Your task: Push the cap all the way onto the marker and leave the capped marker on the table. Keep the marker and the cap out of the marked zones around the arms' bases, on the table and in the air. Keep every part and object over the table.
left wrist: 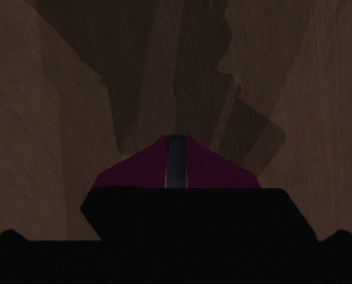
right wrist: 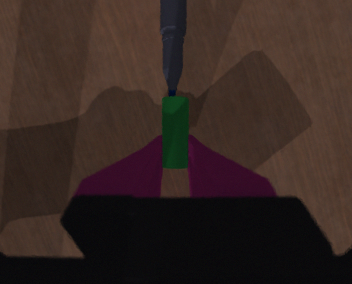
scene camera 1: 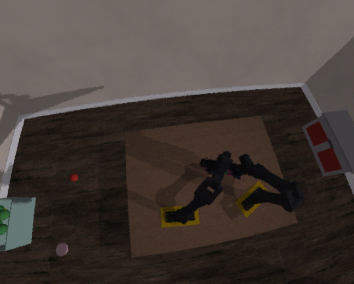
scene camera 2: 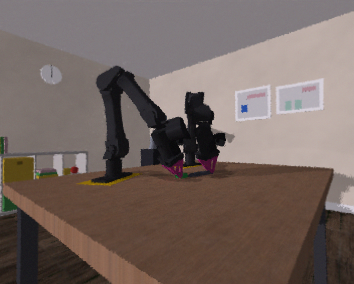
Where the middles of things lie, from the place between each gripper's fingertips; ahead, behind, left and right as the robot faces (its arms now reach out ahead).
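Labels:
My left hand is 20 mm past the dark marker point(left wrist: 176, 144) and 60 mm to the left of it. As for the green cap point(right wrist: 175, 109), I find it 50 mm behind my left hand and 150 mm to the right of it.
From my right hand, the green cap is 10 mm to the left. The dark marker is 90 mm to the left of my right hand, and 40 mm ahead of it.

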